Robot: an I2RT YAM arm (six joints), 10 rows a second.
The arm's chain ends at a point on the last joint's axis. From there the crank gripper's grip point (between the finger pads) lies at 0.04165 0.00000 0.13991 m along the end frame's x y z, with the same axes.
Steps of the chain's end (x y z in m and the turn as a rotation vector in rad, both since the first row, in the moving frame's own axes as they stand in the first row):
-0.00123, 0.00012, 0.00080, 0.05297, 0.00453, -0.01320
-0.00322, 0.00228, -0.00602, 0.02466, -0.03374, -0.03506
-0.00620, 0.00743, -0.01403, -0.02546, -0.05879, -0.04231
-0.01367, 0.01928, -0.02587, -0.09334, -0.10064, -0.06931
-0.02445, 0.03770, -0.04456, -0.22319, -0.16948, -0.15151
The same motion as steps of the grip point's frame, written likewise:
-0.00065, -0.00784, 0.00040, 0.05297, 0.00453, -0.01320
-0.00805, -0.00256, -0.00476, 0.02466, -0.03374, -0.03506
-0.01445, 0.00943, -0.01185, -0.02546, -0.05879, -0.04231
-0.02755, 0.03009, -0.02288, -0.09334, -0.10064, -0.06931
-0.04648, 0.06476, -0.04237, -0.22319, -0.16948, -0.15151

